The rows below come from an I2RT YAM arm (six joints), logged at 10 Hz.
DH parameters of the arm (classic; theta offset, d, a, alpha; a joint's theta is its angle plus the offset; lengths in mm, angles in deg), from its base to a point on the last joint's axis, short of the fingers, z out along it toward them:
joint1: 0 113.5 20 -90
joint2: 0 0 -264 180
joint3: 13.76 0 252.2 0
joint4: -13.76 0 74 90
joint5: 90 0 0 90
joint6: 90 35.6 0 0
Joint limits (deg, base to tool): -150..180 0..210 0..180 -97..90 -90..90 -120..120
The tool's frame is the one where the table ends.
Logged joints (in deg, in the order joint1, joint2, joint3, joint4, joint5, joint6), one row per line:
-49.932, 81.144, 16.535, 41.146, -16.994, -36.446
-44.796, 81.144, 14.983, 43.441, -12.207, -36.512
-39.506, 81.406, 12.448, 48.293, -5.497, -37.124
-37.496, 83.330, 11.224, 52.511, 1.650, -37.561
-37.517, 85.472, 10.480, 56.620, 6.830, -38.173
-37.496, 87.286, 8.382, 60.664, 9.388, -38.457
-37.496, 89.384, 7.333, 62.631, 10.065, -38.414
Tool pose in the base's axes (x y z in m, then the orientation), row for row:
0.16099, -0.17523, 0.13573, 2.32, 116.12, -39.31
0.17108, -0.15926, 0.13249, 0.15, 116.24, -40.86
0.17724, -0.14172, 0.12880, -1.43, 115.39, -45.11
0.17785, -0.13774, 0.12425, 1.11, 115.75, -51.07
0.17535, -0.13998, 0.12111, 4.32, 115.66, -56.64
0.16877, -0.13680, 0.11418, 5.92, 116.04, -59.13
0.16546, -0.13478, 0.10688, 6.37, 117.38, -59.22
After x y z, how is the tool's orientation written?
As a rotation vector, in degrees.
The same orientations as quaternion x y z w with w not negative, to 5 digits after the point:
0.01660, 0.83074, -0.28123, 0.48011
0.00107, 0.82992, -0.29173, 0.47553
-0.01019, 0.82191, -0.32132, 0.47022
0.00784, 0.81703, -0.36048, 0.44994
0.03024, 0.80966, -0.39650, 0.43164
0.04122, 0.80789, -0.41168, 0.41968
0.04415, 0.81348, -0.41041, 0.40971

